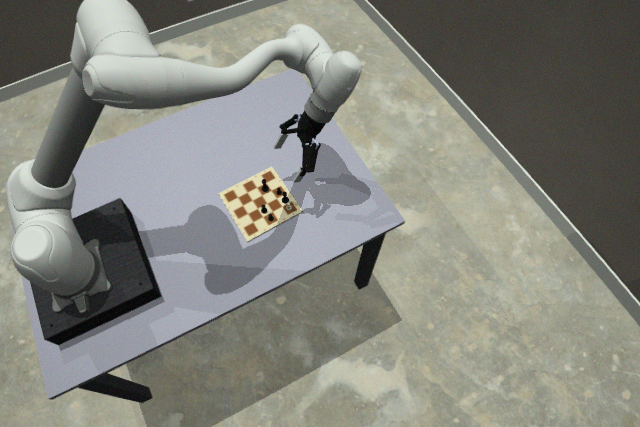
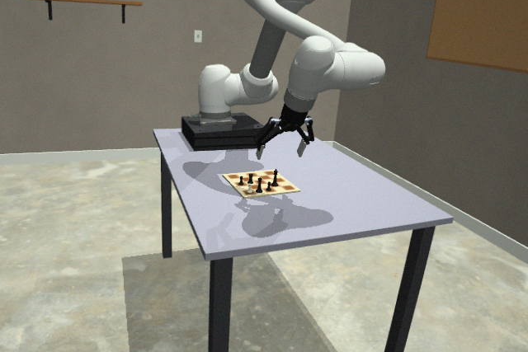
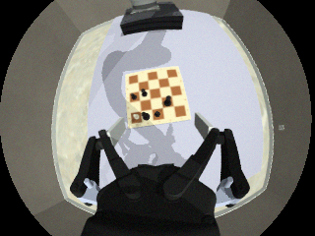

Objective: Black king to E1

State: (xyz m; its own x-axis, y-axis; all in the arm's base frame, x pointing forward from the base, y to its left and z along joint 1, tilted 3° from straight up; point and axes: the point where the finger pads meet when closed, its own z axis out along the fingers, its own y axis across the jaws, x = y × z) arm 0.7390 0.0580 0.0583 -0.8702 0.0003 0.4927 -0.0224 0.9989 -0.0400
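Right now the black king is 12 cm below my hand, 8 cm behind it and 3 cm to the left of it. From my hand the other things lie so: chessboard (15 cm below, 12 cm behind, 2 cm to the right); then white piece (14 cm below, 8 cm to the right, 4 cm behind).
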